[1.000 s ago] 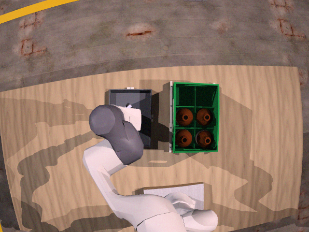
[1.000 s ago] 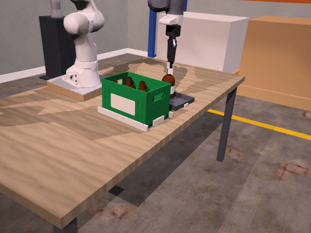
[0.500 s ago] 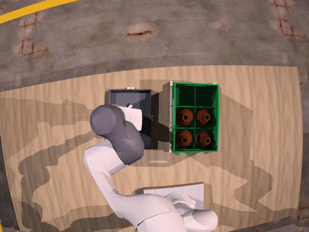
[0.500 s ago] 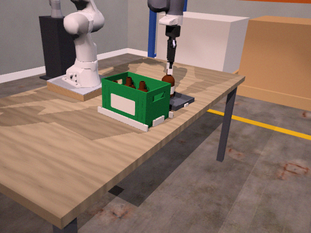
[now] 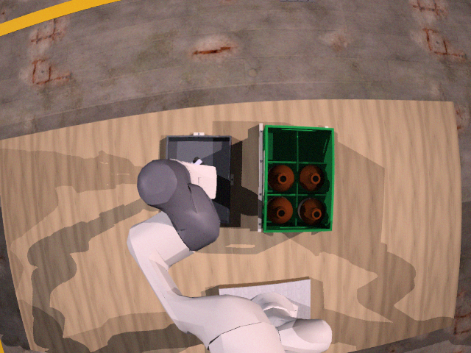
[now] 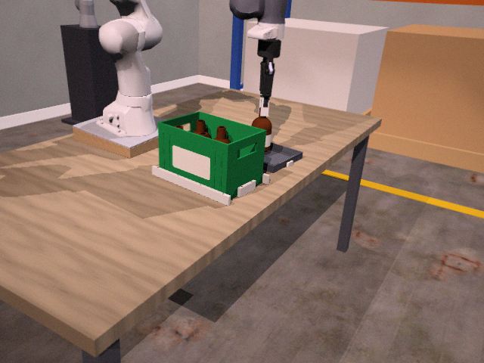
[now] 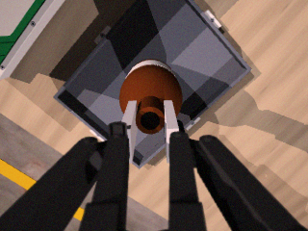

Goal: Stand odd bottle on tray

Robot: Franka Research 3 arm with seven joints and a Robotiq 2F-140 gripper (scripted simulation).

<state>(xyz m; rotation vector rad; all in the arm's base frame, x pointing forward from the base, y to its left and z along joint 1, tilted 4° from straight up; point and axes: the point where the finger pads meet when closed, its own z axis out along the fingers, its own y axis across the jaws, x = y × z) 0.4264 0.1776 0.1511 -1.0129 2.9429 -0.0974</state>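
The brown bottle is 9 cm below my hand. From my hand the other things lie so: dark grey tray (18 cm below); then green crate (3 cm behind, 28 cm to the right, 11 cm below).
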